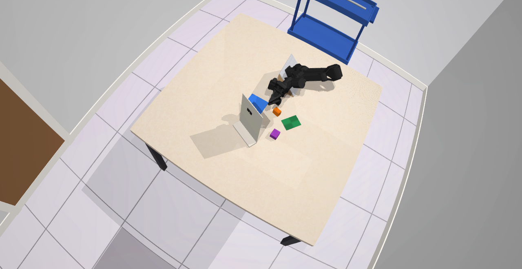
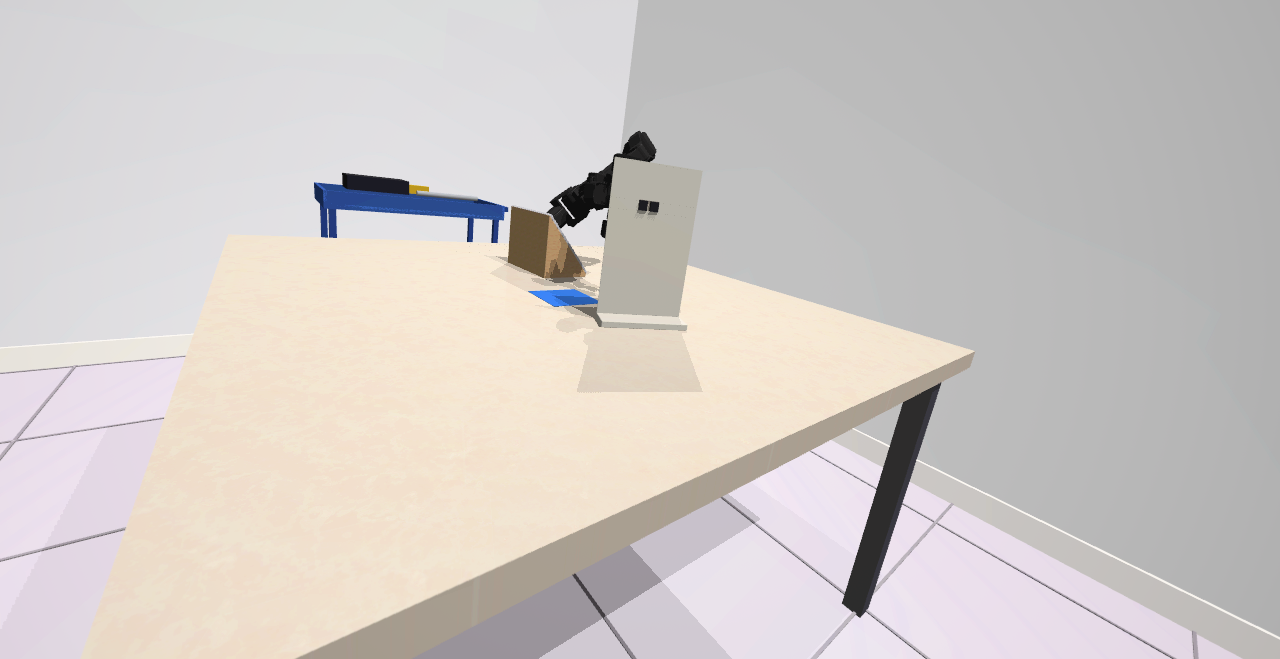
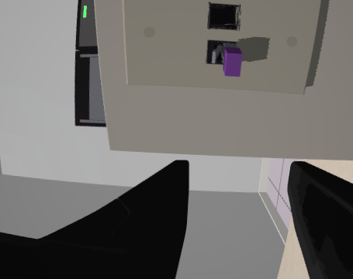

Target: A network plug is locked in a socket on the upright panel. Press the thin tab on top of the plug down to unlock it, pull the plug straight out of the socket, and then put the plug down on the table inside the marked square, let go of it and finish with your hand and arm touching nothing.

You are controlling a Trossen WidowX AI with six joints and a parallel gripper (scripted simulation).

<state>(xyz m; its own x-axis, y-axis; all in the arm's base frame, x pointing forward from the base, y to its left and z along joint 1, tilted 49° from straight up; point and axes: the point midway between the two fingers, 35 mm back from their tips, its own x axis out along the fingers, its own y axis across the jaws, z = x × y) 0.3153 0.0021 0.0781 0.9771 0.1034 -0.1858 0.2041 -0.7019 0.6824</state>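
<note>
My gripper tip is now 9 cm short of the purple plug and 3 cm to the left of it. Round my gripper tip: blue square 22 cm below, 11 cm to the right, 7 cm behind; upright grey panel 11 cm ahead, 9 cm below, 5 cm to the right.
</note>
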